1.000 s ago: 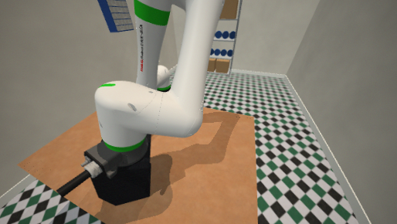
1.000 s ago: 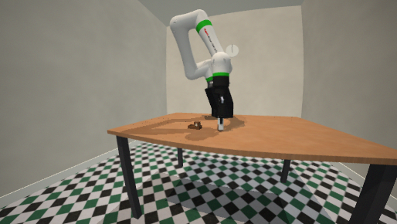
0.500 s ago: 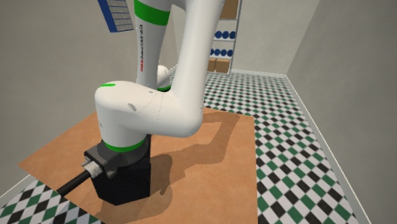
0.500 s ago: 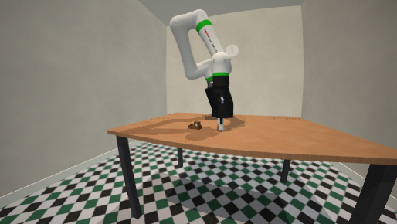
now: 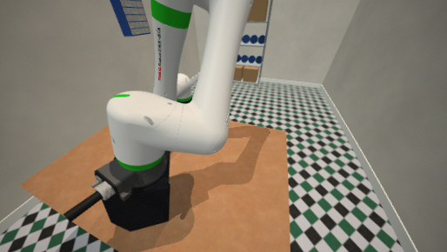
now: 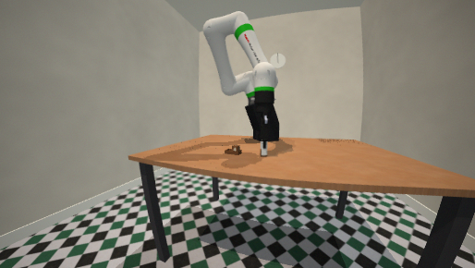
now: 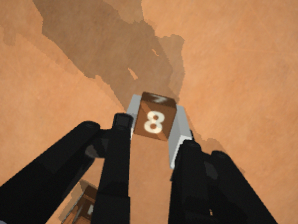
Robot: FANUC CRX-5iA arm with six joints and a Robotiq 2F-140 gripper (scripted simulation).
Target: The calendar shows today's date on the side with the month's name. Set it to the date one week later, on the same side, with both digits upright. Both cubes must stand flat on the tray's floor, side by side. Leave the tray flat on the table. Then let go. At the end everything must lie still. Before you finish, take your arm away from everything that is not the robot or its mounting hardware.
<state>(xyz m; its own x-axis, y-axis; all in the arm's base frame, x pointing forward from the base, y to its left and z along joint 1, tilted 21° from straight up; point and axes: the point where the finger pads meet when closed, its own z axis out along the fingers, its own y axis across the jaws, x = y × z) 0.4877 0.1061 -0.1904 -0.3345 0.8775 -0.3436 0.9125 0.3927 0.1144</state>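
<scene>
Now: the brown cube 30 mm below my hand. Round my hand: brown calendar tray: 10 mm ahead, 160 mm to the right, 30 mm below.
</scene>
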